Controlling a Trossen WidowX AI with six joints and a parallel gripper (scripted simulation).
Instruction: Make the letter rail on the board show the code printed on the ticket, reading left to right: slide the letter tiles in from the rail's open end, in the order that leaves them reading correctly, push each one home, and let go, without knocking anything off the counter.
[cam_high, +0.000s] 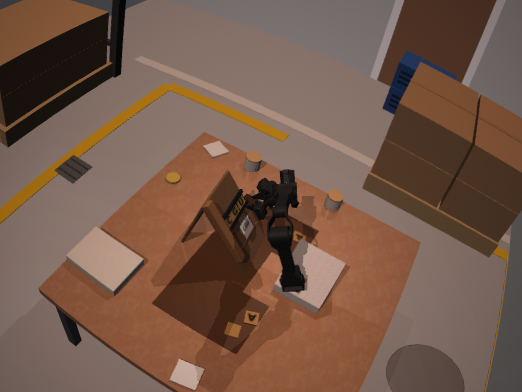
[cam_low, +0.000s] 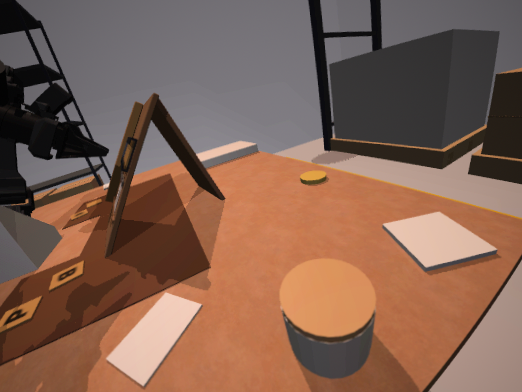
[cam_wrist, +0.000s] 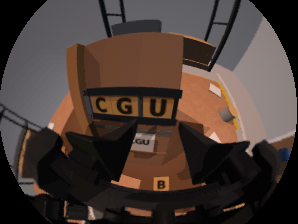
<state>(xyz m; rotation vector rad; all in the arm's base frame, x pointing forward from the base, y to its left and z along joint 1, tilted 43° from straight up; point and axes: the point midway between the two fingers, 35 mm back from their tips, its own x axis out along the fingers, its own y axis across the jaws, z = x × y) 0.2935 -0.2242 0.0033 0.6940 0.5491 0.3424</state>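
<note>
Right now my gripper tip is 20 mm past the white ticket, 40 mm to the right of it and 100 mm above it. Round my gripper tip: dark mat: 120 mm behind, 150 mm to the left, 200 mm below; then yellow disc: 440 mm ahead, 90 mm to the right, 190 mm below; then white card: 10 mm ahead, 300 mm to the right, 200 mm below.
</note>
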